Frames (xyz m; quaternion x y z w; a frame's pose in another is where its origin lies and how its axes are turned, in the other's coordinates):
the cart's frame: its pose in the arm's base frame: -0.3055 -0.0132 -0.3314 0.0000 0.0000 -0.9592 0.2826
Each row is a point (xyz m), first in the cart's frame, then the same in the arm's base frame.
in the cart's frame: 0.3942 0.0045 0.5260
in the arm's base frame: -0.6343 -0.2307 0.1946
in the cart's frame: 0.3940 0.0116 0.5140
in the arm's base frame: -0.6303 -0.2366 0.1826
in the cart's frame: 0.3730 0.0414 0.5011
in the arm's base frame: -0.5965 -0.2502 0.1697
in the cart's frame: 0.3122 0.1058 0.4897
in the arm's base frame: -0.5105 -0.2714 0.1583
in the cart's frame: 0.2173 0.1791 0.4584
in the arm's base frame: -0.3910 -0.2815 0.1270
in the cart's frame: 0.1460 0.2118 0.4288
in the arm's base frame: -0.3133 -0.2703 0.0974
